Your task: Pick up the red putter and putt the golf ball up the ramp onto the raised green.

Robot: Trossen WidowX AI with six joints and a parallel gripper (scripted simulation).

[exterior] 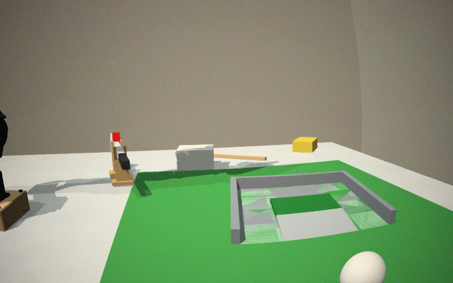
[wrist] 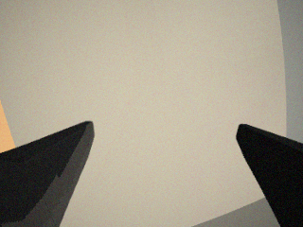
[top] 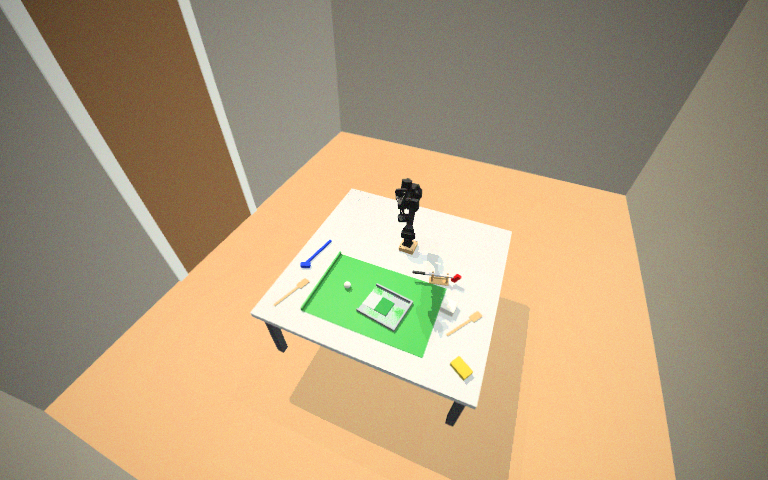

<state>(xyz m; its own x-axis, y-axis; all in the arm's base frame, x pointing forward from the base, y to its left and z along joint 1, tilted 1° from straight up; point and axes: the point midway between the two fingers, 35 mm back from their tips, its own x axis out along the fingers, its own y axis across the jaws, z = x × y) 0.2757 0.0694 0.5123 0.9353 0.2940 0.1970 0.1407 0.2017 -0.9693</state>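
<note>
Right now my gripper tip is 13 cm past the red putter, 22 cm to the right of it and 50 cm above it. Also, from my gripper tip: golf ball 18 cm ahead, 24 cm to the right, 53 cm below; then white block 3 cm ahead, 36 cm to the left, 53 cm below; then wooden stand 13 cm behind, 23 cm to the left, 52 cm below.
</note>
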